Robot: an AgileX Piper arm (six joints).
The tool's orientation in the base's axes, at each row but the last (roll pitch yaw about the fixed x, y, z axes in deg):
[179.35 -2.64 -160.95]
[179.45 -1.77 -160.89]
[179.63 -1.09 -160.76]
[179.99 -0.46 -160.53]
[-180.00 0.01 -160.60]
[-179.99 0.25 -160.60]
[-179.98 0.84 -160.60]
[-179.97 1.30 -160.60]
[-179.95 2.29 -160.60]
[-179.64 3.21 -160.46]
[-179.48 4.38 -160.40]
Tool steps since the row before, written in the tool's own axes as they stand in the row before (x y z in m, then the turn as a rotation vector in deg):
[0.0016 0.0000 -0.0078 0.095 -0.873 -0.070]
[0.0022 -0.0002 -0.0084 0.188 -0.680 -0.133]
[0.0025 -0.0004 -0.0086 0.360 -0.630 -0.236]
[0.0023 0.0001 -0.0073 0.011 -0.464 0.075]
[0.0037 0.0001 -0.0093 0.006 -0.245 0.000]
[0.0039 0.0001 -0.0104 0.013 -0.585 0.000]
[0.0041 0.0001 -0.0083 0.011 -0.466 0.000]
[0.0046 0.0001 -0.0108 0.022 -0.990 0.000]
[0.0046 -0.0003 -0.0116 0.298 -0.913 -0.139]
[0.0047 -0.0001 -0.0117 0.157 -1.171 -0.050]
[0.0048 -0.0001 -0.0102 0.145 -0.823 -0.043]
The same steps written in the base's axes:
[-0.0011 -0.0005 0.0079 0.198 -0.856 0.064]
[-0.0017 -0.0009 0.0085 0.049 -0.704 0.132]
[-0.0021 -0.0012 0.0086 -0.128 -0.713 0.239]
[-0.0021 -0.0007 0.0073 0.144 -0.441 -0.075]
[-0.0035 -0.0011 0.0093 0.076 -0.233 0.000]
[-0.0038 -0.0012 0.0104 0.182 -0.556 0.000]
[-0.0040 -0.0013 0.0082 0.144 -0.443 0.000]
[-0.0046 -0.0015 0.0107 0.308 -0.941 0.000]
[-0.0047 -0.0020 0.0114 0.017 -0.962 0.128]
[-0.0050 -0.0018 0.0114 0.241 -1.157 0.048]
[-0.0052 -0.0019 0.0098 0.136 -0.825 0.039]

